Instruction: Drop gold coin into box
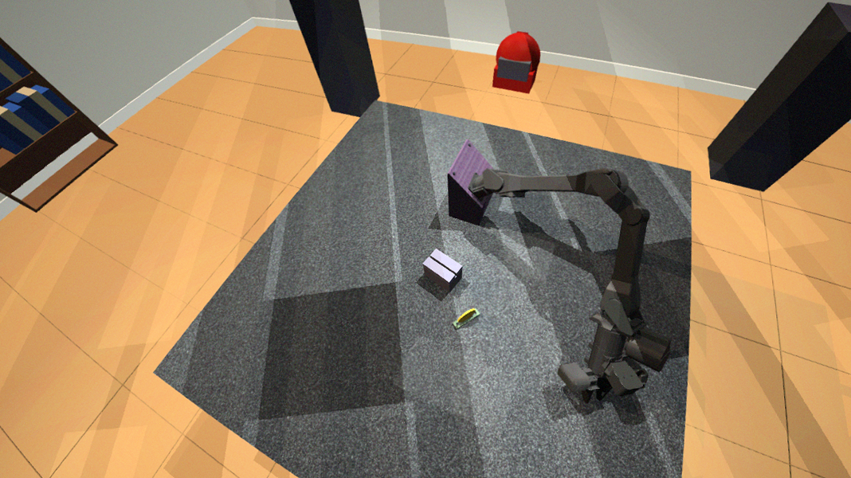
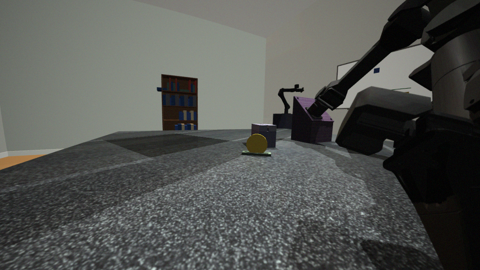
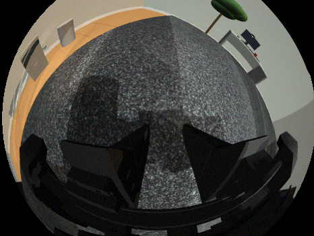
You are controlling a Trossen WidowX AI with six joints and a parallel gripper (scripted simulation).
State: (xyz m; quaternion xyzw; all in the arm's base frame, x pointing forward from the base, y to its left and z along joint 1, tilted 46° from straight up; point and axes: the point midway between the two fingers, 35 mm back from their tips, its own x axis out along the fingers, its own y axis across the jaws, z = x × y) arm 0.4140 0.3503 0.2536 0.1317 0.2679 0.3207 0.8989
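My gripper tip is now 340 mm to the left of the gold coin, 80 mm past it and 10 mm below it.
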